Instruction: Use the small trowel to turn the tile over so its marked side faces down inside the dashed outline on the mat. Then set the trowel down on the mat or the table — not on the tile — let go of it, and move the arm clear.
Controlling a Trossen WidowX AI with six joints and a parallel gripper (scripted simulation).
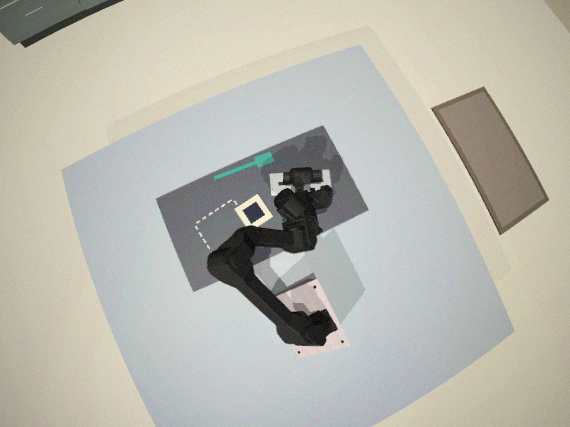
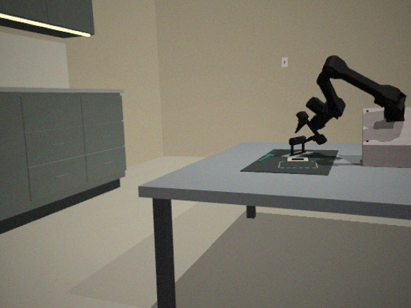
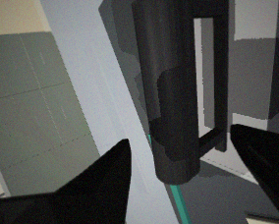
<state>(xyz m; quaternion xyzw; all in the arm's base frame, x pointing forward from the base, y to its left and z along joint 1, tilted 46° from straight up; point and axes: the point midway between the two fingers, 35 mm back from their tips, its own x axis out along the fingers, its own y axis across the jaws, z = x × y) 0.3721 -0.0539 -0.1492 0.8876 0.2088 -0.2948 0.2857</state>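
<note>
Right now the tile is 160 mm to the left of my gripper tip, 80 mm below it and 10 mm behind it. Also, from my gripper tip: teal trowel (140 mm ahead, 100 mm to the left, 80 mm below).
</note>
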